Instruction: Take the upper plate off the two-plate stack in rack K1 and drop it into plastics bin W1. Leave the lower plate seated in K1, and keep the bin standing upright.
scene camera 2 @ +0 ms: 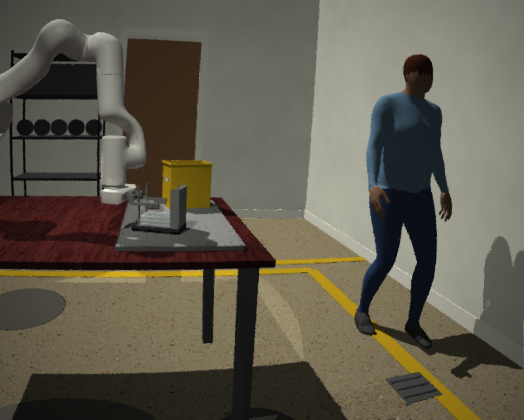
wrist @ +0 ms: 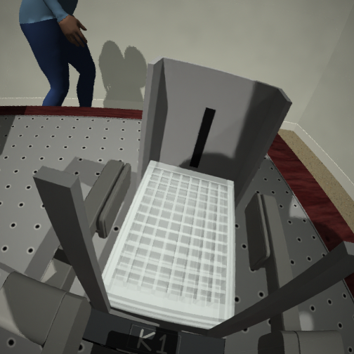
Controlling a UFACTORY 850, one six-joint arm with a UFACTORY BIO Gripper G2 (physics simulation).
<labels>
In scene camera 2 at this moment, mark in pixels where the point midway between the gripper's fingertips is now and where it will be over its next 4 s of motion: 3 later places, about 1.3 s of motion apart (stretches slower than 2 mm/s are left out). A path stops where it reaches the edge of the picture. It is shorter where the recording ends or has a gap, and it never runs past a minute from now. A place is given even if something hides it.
My gripper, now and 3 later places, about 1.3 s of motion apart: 162, 203; 164, 205; 163, 205; 163, 175
</labels>
